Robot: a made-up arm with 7 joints. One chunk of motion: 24 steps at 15 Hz.
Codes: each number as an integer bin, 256 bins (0 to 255) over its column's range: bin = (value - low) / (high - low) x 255, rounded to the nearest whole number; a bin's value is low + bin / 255 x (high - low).
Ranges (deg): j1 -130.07..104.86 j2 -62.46..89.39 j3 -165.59..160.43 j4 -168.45..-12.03 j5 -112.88..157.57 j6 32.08..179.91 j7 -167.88..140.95
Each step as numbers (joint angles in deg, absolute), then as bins.
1 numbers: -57.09 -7.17 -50.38 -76.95 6.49 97.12 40.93
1 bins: 79 93 90 149 113 112 172
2 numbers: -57.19 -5.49 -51.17 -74.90 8.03 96.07 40.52
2 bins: 79 96 89 153 114 110 172
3 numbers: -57.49 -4.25 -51.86 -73.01 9.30 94.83 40.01
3 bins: 79 98 89 156 115 108 172
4 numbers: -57.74 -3.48 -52.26 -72.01 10.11 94.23 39.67
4 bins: 79 99 89 157 116 107 171
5 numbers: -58.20 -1.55 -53.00 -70.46 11.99 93.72 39.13
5 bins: 78 102 88 160 118 106 171
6 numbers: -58.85 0.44 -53.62 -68.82 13.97 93.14 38.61
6 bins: 77 106 88 162 120 105 170
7 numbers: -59.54 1.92 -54.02 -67.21 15.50 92.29 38.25
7 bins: 77 108 87 165 121 104 170
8 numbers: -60.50 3.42 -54.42 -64.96 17.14 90.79 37.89
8 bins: 76 111 87 169 123 101 170
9 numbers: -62.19 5.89 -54.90 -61.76 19.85 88.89 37.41
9 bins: 74 115 87 174 125 98 170
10 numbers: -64.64 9.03 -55.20 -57.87 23.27 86.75 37.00
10 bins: 71 120 86 180 128 94 169
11 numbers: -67.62 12.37 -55.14 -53.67 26.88 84.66 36.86
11 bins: 68 126 86 187 132 91 169
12 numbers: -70.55 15.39 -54.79 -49.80 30.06 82.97 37.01
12 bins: 65 131 87 193 135 88 169
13 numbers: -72.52 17.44 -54.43 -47.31 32.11 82.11 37.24
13 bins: 62 134 87 197 137 86 169
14 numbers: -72.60 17.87 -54.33 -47.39 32.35 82.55 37.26
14 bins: 62 135 87 197 137 87 169
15 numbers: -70.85 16.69 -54.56 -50.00 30.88 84.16 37.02
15 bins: 64 133 87 193 136 90 169
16 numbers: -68.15 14.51 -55.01 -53.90 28.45 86.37 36.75
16 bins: 67 129 86 187 133 94 169
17 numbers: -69.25 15.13 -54.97 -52.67 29.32 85.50 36.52
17 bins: 66 130 87 189 134 92 169
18 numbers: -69.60 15.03 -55.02 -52.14 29.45 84.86 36.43
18 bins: 66 130 86 190 134 91 169
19 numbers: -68.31 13.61 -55.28 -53.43 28.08 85.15 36.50
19 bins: 67 128 86 188 133 92 169
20 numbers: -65.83 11.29 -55.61 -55.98 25.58 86.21 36.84
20 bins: 70 124 86 183 131 93 169
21 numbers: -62.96 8.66 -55.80 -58.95 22.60 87.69 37.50
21 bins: 73 119 86 179 128 96 170
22 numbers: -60.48 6.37 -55.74 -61.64 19.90 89.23 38.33
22 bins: 76 116 86 174 125 99 170
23 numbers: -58.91 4.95 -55.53 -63.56 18.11 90.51 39.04
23 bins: 77 113 86 171 124 101 171
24 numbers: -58.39 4.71 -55.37 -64.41 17.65 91.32 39.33
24 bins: 78 113 86 170 123 102 171
